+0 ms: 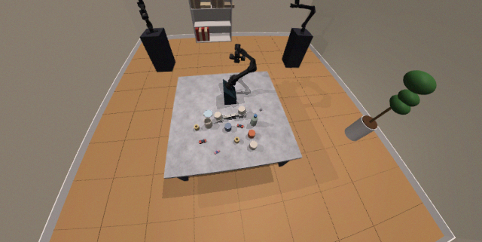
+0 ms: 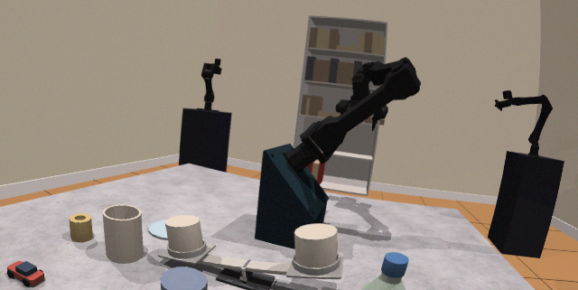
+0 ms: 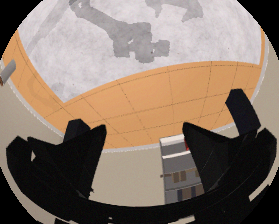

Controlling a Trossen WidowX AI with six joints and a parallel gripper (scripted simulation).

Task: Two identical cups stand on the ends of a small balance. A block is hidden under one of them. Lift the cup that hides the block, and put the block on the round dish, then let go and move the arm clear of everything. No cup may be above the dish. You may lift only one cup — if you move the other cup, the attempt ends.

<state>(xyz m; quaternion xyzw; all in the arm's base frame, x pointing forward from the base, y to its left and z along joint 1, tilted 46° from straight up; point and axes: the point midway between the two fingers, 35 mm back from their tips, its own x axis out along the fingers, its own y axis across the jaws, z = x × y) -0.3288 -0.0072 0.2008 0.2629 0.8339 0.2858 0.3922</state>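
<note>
Right now my gripper tip is 660 mm short of the block, 250 mm to the left of it and 250 mm above it. Also, from my gripper tip: blue-capped bottle (750 mm ahead, 130 mm to the left, 180 mm below); then pale blue round dish (590 mm ahead, 370 mm to the right, 290 mm below); then balance (650 mm ahead, 110 mm to the right, 250 mm below).
</note>
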